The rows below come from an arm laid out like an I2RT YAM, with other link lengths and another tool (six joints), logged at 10 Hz.
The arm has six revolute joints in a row. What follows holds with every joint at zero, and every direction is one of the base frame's. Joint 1 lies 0.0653 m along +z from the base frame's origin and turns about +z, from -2.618 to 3.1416 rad. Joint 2 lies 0.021 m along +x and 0.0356 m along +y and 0.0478 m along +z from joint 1 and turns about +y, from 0 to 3.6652 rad. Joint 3 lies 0.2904 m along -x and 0.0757 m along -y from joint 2 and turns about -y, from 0 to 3.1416 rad. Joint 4 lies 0.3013 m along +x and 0.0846 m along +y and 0.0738 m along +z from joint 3 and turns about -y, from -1.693 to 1.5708 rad. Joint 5 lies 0.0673 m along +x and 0.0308 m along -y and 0.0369 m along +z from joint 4 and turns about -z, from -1.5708 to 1.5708 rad. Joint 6 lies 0.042 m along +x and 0.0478 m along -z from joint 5 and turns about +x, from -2.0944 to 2.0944 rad. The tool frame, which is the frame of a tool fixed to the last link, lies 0.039 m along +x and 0.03 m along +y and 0.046 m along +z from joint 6; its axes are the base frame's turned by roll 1.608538, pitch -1.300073 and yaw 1.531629 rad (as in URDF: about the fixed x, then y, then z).
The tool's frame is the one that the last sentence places.
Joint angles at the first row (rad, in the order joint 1, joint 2, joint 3, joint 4, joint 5, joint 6):
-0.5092, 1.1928, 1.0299, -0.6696, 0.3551, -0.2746
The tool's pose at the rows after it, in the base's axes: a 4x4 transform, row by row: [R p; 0 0 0 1], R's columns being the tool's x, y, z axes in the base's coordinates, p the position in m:
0.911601 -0.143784 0.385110 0.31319; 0.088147 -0.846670 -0.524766 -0.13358; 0.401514 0.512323 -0.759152 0.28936; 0 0 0 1
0.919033 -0.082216 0.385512 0.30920; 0.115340 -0.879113 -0.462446 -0.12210; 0.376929 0.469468 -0.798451 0.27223; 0 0 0 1
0.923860 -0.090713 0.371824 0.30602; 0.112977 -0.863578 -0.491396 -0.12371; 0.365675 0.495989 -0.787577 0.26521; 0 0 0 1
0.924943 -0.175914 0.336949 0.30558; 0.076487 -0.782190 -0.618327 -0.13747; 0.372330 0.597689 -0.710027 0.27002; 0 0 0 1
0.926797 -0.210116 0.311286 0.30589; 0.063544 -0.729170 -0.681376 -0.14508; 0.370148 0.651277 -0.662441 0.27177; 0 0 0 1
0.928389 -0.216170 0.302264 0.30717; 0.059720 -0.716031 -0.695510 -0.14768; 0.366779 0.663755 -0.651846 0.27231; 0 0 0 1
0.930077 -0.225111 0.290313 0.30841; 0.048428 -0.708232 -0.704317 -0.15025; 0.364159 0.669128 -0.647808 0.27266; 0 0 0 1
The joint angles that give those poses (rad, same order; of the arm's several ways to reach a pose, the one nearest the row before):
-0.4978, 1.1889, 0.9957, -0.7085, 0.2753, -0.2949
-0.4885, 1.1806, 0.9523, -0.7240, 0.2237, -0.3109
-0.4893, 1.1686, 0.9217, -0.6976, 0.2562, -0.3175
-0.4885, 1.1553, 0.9052, -0.6198, 0.3926, -0.3086
-0.4887, 1.1540, 0.8963, -0.5716, 0.4671, -0.3184
-0.4890, 1.1605, 0.8996, -0.5615, 0.4857, -0.3218
-0.4893, 1.1694, 0.9064, -0.5613, 0.5009, -0.3153

